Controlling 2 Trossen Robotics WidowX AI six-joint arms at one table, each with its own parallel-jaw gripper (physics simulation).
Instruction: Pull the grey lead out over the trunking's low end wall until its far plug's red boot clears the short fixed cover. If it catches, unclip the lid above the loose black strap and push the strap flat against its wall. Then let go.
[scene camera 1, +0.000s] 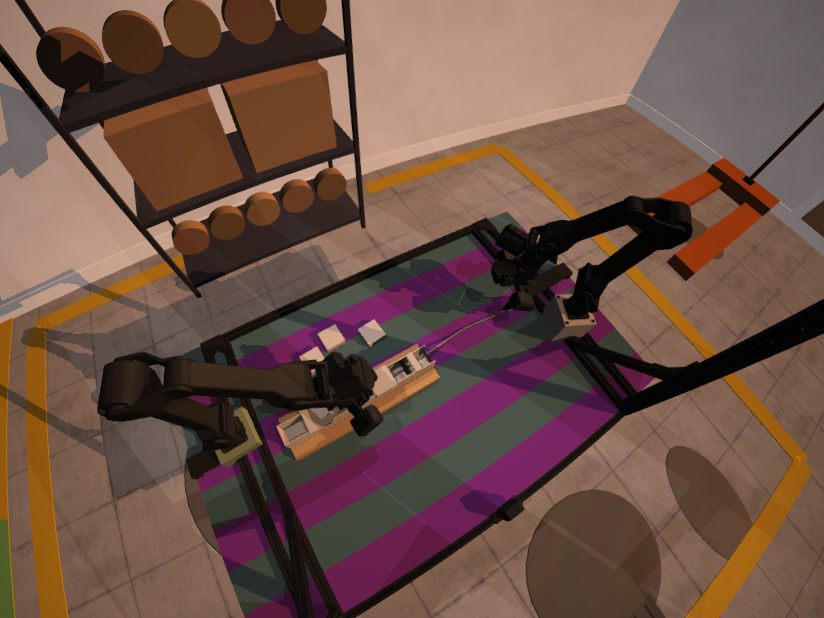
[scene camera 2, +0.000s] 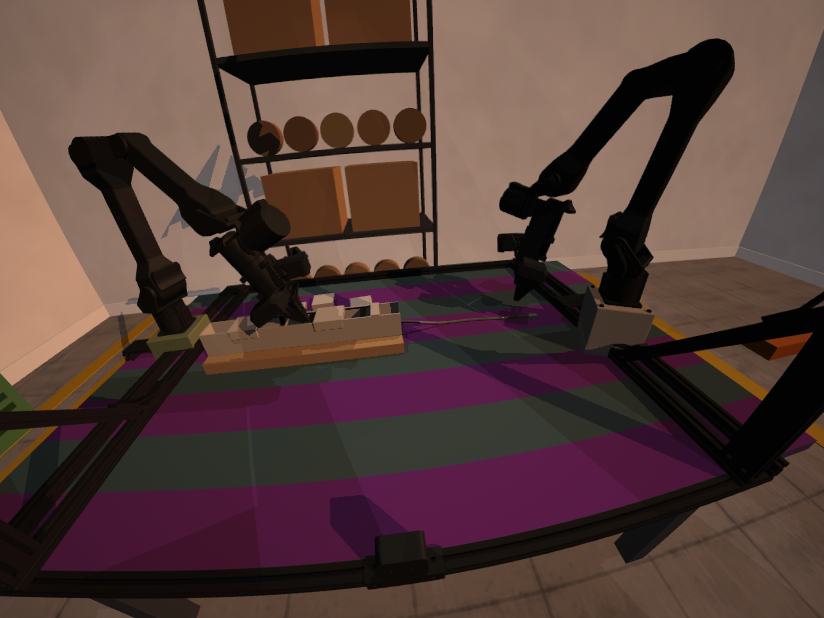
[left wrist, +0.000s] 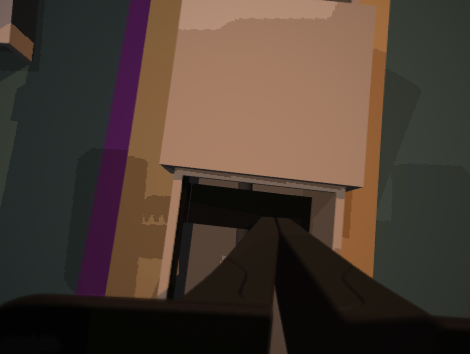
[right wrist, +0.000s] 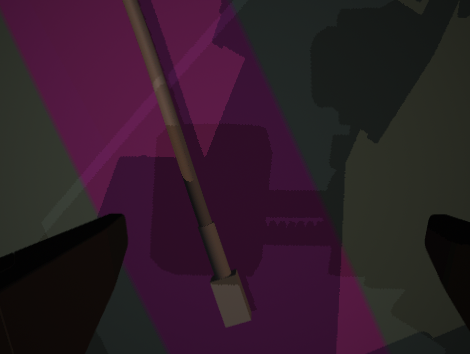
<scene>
My right gripper (scene camera 2: 515, 291) is open, with nothing in its grasp. Further things: my left gripper (scene camera 2: 308, 322), a tan trunking (scene camera 2: 379, 333) and a grey plug (right wrist: 226, 284).
My left gripper is seen too in scene camera 1 (scene camera 1: 366, 392) and in the left wrist view (left wrist: 273, 231). My right gripper also shows in scene camera 1 (scene camera 1: 499, 296) and in the right wrist view (right wrist: 275, 229). The tan trunking is seen too in scene camera 1 (scene camera 1: 423, 374) and in the left wrist view (left wrist: 140, 267).
</scene>
